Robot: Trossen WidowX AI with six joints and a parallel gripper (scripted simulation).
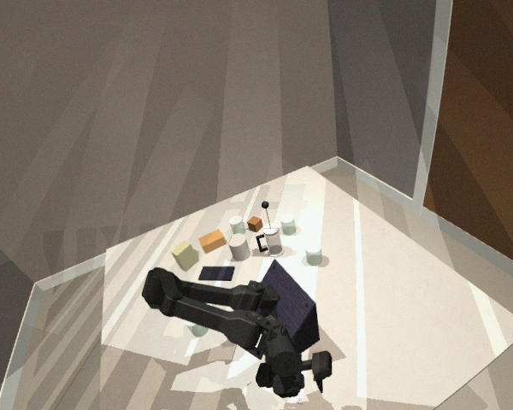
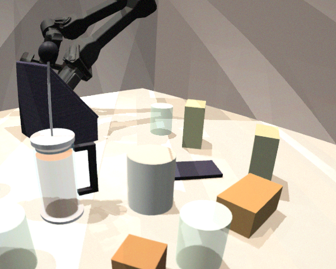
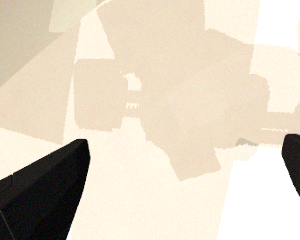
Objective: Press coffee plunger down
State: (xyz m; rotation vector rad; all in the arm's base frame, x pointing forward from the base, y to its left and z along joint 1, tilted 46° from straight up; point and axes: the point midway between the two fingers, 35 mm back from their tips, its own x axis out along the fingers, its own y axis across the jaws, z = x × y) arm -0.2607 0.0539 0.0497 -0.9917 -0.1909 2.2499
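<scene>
Now: gripper tip 570 mm short of the glass coffee press, 240 mm to the left of it and 20 mm below it. Also, from my gripper tip: dark flat plate 620 mm ahead, 110 mm below, 20 mm to the left.
</scene>
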